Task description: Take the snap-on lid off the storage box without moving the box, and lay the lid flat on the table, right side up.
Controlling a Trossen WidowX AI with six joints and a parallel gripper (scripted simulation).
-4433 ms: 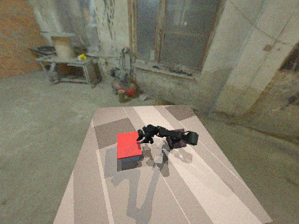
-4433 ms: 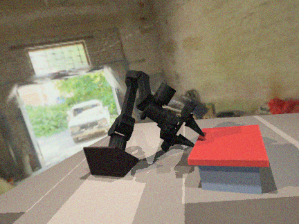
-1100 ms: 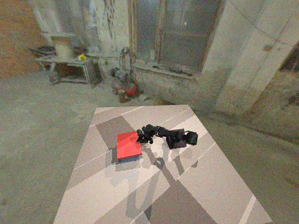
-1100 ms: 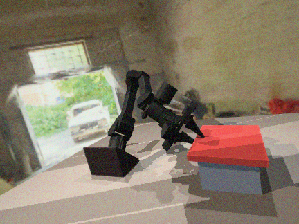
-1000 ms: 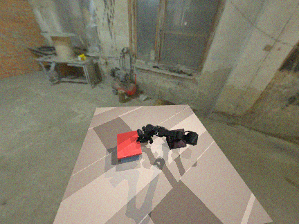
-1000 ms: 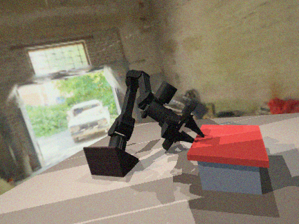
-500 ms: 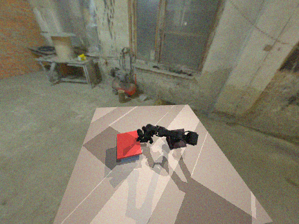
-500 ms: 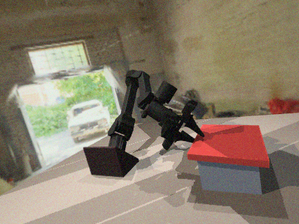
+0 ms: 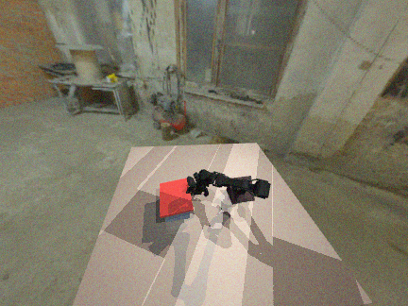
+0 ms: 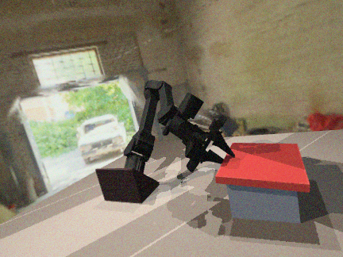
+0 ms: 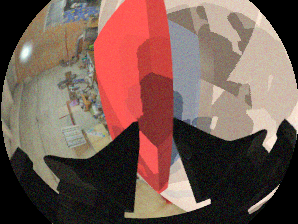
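The red lid lies 80 mm ahead of my gripper tip. From my gripper tip the other things lie so: storage box 80 mm ahead, 60 mm below.
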